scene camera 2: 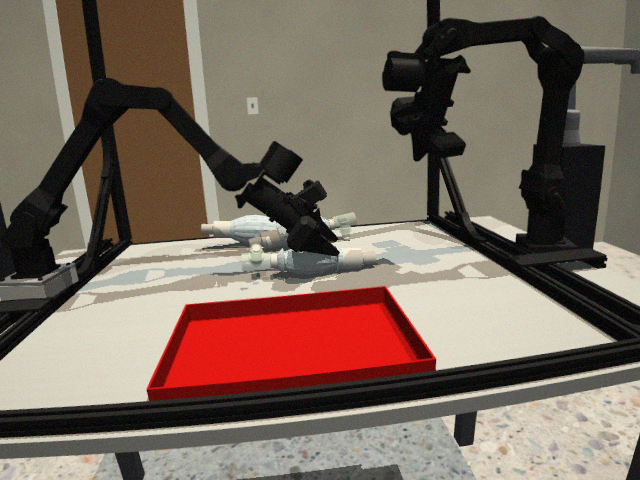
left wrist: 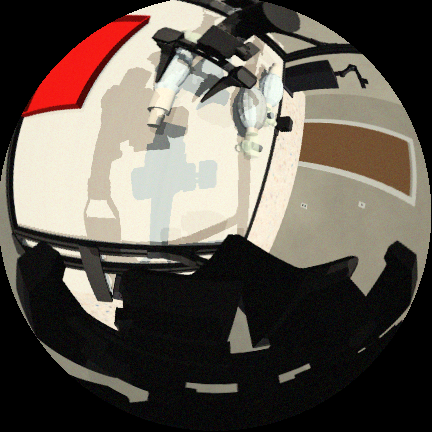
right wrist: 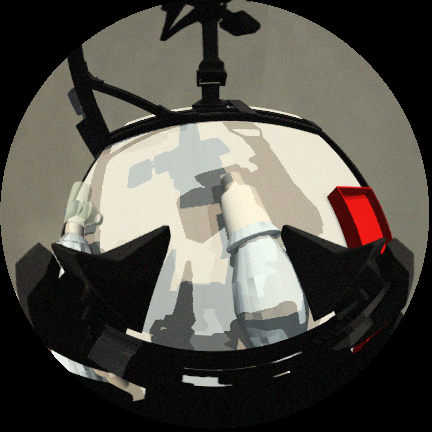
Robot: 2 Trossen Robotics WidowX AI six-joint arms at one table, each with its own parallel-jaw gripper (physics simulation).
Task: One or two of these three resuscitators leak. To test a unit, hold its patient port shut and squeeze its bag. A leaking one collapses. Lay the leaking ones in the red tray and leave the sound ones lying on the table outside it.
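Where they show: left gripper, fingertip midpoint: (scene camera 2: 416,160) (left wrist: 232,239) (right wrist: 161,39); right gripper, fingertip midpoint: (scene camera 2: 337,247) (left wrist: 178,90) (right wrist: 228,231); left arm's base, origin of the base link: (scene camera 2: 545,239) (right wrist: 210,101); right arm's base, origin of the base link: (scene camera 2: 36,272).
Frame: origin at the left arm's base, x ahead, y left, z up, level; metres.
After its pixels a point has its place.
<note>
The nearest resuscitator (scene camera 2: 310,264) @[x 0.478, y 0.177, z 0.001 m] (left wrist: 172,76) @[x 0.452, y 0.135, z 0.020 m] (right wrist: 267,280) @[x 0.470, y 0.135, z 0.024 m] lies on the table behind the red tray (scene camera 2: 289,343) @[x 0.456, y 0.416, z -0.026 m] (left wrist: 82,70) (right wrist: 364,215) @[x 0.349, y 0.409, z -0.026 m]. Its bag looks full, its green valve points left and its beige end right in the scene view. Two more lie behind it: one (scene camera 2: 253,227) @[x 0.662, y -0.017, z 0.023 m] (left wrist: 272,87) @[x 0.645, y -0.037, z 0.034 m] farthest back, and one (left wrist: 251,111) @[x 0.505, y -0.028, z 0.034 m] (right wrist: 79,205) @[x 0.450, y -0.063, z 0.027 m] largely hidden by the right gripper in the scene view. My right gripper (scene camera 2: 337,245) @[x 0.437, y 0.106, z 0.014 m] (left wrist: 178,90) @[x 0.437, y 0.106, z 0.014 m] (right wrist: 228,231) @[x 0.437, y 0.106, z 0.014 m] is open and empty, low over the nearest bag. My left gripper (scene camera 2: 419,155) @[x 0.278, y 0.000, z 0.173 m] (left wrist: 232,239) @[x 0.278, y 0.000, z 0.173 m] is shut and empty, raised high at the right.
Black frame rails (scene camera 2: 320,395) @[x 0.387, y 0.542, z -0.008 m] edge the table, with upright posts at its back corners. The right arm (scene camera 2: 193,129) @[x 0.672, y 0.201, z 0.262 m] reaches across from the left of the picture. The left arm (scene camera 2: 555,113) @[x 0.010, y 0.024, z 0.262 m] stands at the right.
</note>
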